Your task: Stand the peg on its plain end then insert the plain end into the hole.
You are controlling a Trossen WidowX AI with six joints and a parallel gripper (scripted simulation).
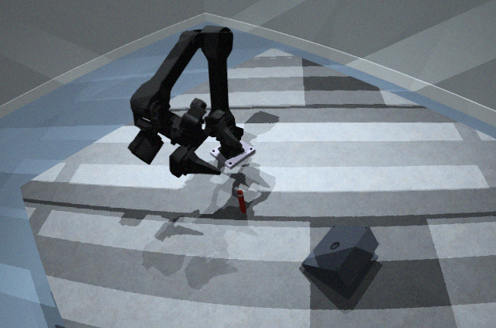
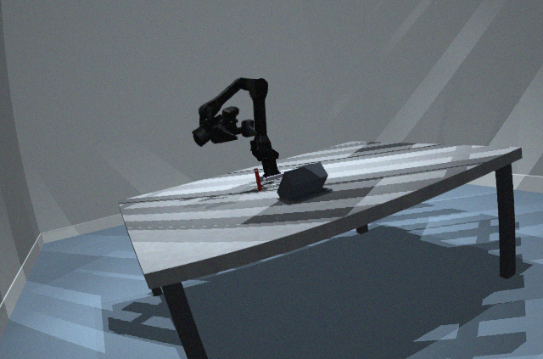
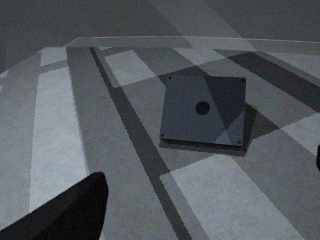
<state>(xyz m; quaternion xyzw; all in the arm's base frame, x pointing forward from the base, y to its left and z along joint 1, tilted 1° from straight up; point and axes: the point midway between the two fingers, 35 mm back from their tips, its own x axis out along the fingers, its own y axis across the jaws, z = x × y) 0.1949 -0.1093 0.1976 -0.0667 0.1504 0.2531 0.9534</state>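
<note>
My gripper tip is 10 mm past the red peg, 10 mm to the right of it and 140 mm above it. Also, from my gripper tip: sloped panel 250 mm ahead, 100 mm to the left, 170 mm below.
</note>
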